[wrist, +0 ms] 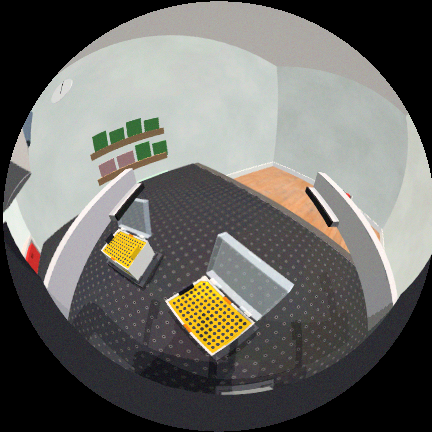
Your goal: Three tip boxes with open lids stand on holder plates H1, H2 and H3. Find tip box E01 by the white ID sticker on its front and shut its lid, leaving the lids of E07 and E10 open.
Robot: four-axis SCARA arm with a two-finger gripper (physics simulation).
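Frame: origin at the arm's base, x back, y right, z up, level; metres.
Seen in the pictures: gripper, between the fingertips: (223,172).
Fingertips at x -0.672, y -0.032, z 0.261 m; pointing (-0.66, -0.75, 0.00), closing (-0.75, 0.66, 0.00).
A point is followed by its place in that frame.
A tip box (209,316) @[x -0.616, y 0.006, z 0.070 m] with yellow tip racks stands in the lower middle of the wrist view, its clear lid (250,274) @[x -0.692, y 0.003, z 0.126 m] open and upright. A second tip box (125,248) @[x -0.533, y -0.217, z 0.070 m] stands farther off to the left on a dark holder plate (143,281) @[x -0.536, y -0.146, z 0.021 m], its lid (139,216) @[x -0.600, y -0.246, z 0.113 m] also open. No ID sticker can be read on either, so I cannot tell which is E01, E07 or E10. A pale strip (247,389) @[x -0.558, y 0.184, z 0.021 m] shows at the bottom edge; what it belongs to is unclear. My gripper (223,172) @[x -0.672, y -0.032, z 0.261 m] is open and empty, fingers wide apart, above the table; the left finger partly overlaps the second box's lid in view.
The dark dotted table top (200,200) @[x -0.817, y -0.335, z 0.013 m] ends at a raised edge, with wooden floor (280,187) beyond at the right. Wall shelves (131,140) with green and pink boxes are at the upper left. A red item (33,257) is at the left edge.
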